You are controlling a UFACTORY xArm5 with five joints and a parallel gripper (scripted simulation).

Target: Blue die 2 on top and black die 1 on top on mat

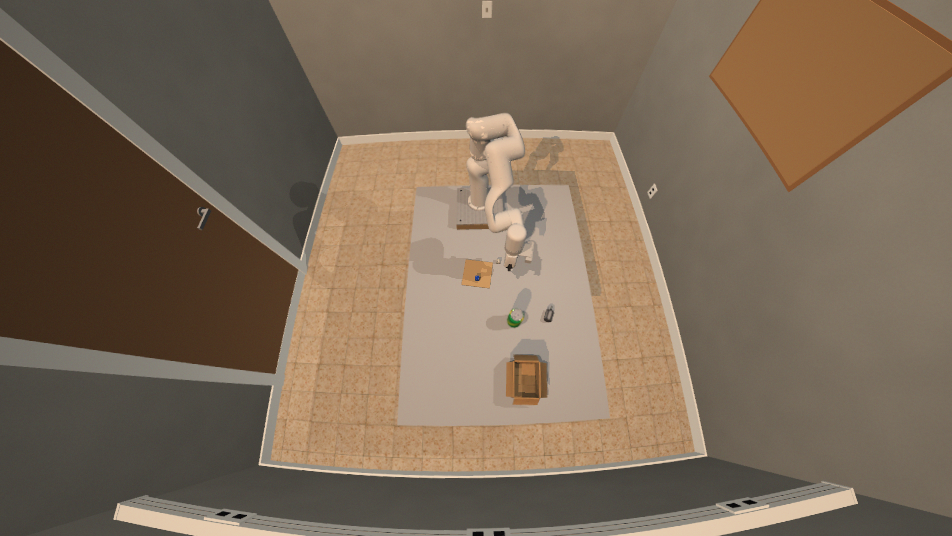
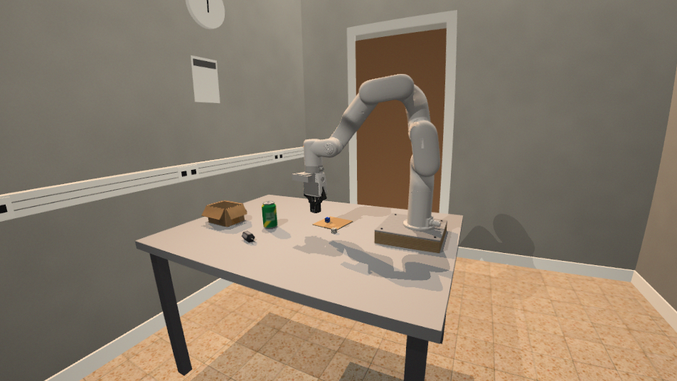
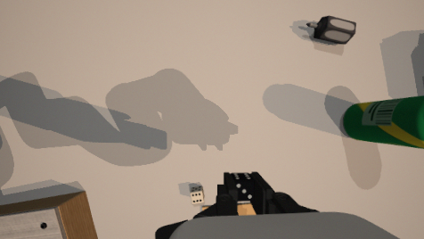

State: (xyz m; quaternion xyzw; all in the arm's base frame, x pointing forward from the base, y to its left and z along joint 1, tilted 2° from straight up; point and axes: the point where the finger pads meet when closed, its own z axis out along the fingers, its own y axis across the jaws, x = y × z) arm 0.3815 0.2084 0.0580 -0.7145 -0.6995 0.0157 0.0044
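My hand is 1 cm above the black die. From my hand the other things lie so: white die (11 cm below, 5 cm to the right, 5 cm behind); mat (15 cm to the right, 12 cm below, 3 cm ahead); blue die (14 cm to the right, 11 cm below, 6 cm ahead).
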